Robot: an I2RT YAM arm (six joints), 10 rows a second.
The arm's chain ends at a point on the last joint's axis. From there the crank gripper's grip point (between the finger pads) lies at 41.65 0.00 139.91 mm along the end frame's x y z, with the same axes.
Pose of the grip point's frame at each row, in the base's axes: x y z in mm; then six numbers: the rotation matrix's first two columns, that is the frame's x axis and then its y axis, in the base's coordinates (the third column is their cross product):
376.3 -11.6 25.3 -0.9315 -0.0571 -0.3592 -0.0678 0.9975 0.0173
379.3 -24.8 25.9 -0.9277 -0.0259 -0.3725 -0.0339 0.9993 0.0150
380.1 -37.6 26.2 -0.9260 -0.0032 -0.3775 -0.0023 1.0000 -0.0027
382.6 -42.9 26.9 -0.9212 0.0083 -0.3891 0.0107 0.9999 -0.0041
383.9 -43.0 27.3 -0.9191 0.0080 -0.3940 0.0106 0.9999 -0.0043
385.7 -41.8 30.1 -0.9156 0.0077 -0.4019 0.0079 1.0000 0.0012
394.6 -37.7 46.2 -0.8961 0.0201 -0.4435 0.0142 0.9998 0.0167
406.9 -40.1 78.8 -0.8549 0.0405 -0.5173 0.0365 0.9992 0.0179
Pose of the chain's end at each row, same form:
365.1 -14.9 170.8 -0.9315 -0.0571 -0.3592 -0.0678 0.9975 0.0173
365.9 -27.4 171.2 -0.9277 -0.0259 -0.3725 -0.0339 0.9993 0.0150
365.9 -37.2 171.5 -0.9260 -0.0032 -0.3775 -0.0023 1.0000 -0.0027
366.5 -42.1 172.0 -0.9212 0.0083 -0.3891 0.0107 0.9999 -0.0041
367.1 -42.2 172.3 -0.9191 0.0080 -0.3940 0.0106 0.9999 -0.0043
367.6 -41.8 174.9 -0.9156 0.0077 -0.4019 0.0079 1.0000 0.0012
369.8 -39.7 190.1 -0.8961 0.0201 -0.4435 0.0142 0.9998 0.0167
370.1 -41.3 220.1 -0.8549 0.0405 -0.5173 0.0365 0.9992 0.0179

